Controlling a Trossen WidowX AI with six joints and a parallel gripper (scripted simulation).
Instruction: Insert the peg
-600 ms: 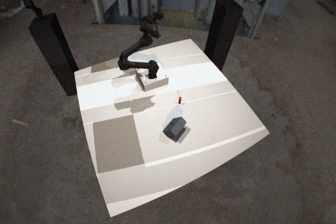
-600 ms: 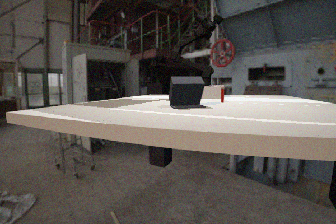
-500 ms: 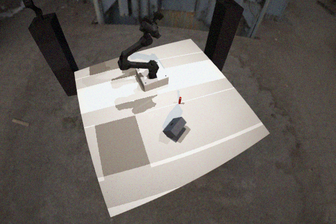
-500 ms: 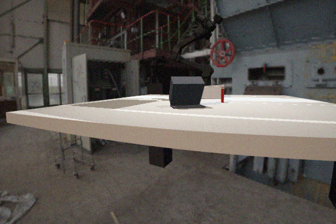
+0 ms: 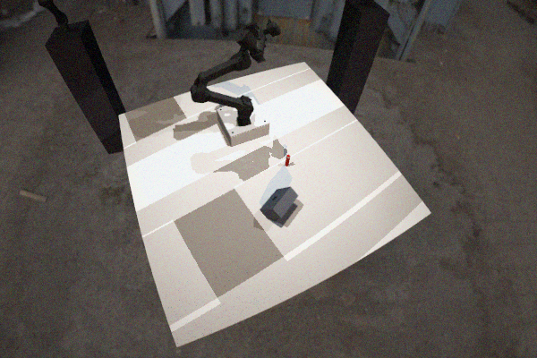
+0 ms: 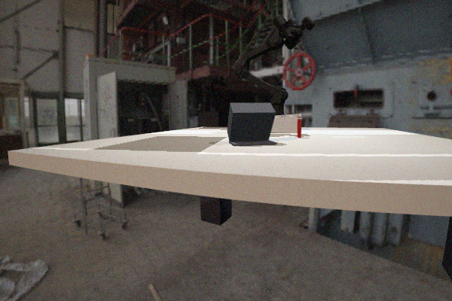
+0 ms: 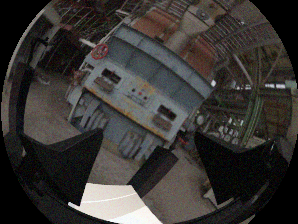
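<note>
My gripper tip is now 42 cm short of the red peg, 4 cm to the right of it and 49 cm above it. Round my gripper tip: dark sloped panel block (64 cm ahead, 7 cm to the right, 48 cm below).
</note>
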